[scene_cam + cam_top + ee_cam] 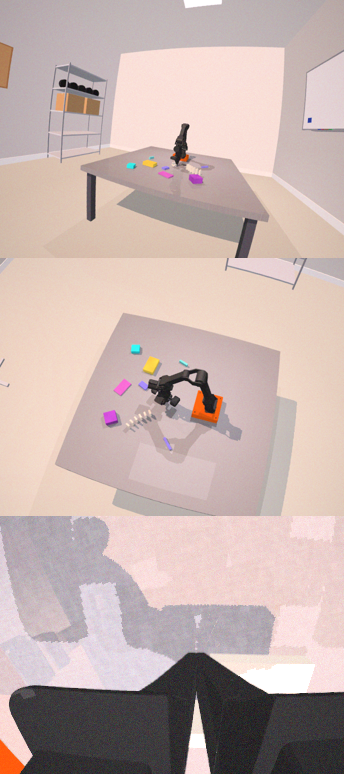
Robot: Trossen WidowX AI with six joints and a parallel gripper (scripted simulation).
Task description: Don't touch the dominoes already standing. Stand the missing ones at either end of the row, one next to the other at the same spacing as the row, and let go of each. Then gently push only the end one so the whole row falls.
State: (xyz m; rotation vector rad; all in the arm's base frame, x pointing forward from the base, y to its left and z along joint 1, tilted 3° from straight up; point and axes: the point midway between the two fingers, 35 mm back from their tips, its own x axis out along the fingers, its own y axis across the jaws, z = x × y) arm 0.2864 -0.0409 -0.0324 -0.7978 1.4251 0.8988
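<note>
Now: gripper tip 90 mm past the cyan bar, 300 mm to the left of it and 10 mm below it. The rest, counted from my gripper tip: yellow block (130 mm ahead, 250 mm to the right, 20 mm above); magenta slab (300 mm ahead, 60 mm to the right); purple cube (330 mm ahead, 170 mm to the left, 20 mm above).
</note>
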